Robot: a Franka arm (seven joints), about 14 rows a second.
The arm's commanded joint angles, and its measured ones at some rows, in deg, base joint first. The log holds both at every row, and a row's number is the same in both.
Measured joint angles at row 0:
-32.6 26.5 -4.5 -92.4 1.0 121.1 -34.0
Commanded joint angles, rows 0 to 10:
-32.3 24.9 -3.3 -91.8 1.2 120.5 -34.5
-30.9 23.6 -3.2 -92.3 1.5 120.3 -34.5
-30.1 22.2 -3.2 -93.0 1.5 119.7 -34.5
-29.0 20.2 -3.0 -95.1 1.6 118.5 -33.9
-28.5 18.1 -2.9 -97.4 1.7 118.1 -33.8
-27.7 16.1 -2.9 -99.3 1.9 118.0 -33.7
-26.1 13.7 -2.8 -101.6 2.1 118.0 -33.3
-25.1 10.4 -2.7 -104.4 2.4 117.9 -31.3
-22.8 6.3 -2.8 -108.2 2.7 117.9 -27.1
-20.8 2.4 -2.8 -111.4 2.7 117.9 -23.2
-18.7 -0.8 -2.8 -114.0 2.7 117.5 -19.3
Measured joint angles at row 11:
-22.4 9.1 -2.5 -104.3 1.9 117.4 -25.4
